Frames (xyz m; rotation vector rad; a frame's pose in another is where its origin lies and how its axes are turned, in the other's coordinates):
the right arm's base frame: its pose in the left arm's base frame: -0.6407 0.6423 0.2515 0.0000 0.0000 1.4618
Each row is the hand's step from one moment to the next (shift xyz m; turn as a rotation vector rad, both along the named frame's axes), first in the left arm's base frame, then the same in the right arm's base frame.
Working: the left arm's base frame: its pose in the right arm's base frame: -0.5688 -0.7068 -0.2515 0.0000 0.0000 -1.4618

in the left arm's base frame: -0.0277 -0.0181 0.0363 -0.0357 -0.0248 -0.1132
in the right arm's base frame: -0.0210 0.0256 0.0363 -0.0285 0.0328 -0.1132
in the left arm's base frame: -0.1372 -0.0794 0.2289 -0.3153 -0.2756 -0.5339
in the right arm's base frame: -0.0939 0.1277 0.2289 -0.3083 0.2834 -0.5339
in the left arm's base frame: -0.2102 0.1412 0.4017 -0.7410 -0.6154 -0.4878
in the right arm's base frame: 0.1175 0.2243 0.4017 -0.6924 0.6697 -0.4878
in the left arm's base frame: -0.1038 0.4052 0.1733 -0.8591 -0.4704 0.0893
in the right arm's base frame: 0.3915 0.1473 0.1733 -0.5611 0.8028 0.0893
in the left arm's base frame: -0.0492 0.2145 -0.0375 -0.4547 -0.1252 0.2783
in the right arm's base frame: 0.2079 0.0722 -0.0375 -0.1739 0.4384 0.2783
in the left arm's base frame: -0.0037 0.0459 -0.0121 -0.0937 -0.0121 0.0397
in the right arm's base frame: 0.0452 0.0087 -0.0121 -0.0222 0.0918 0.0397
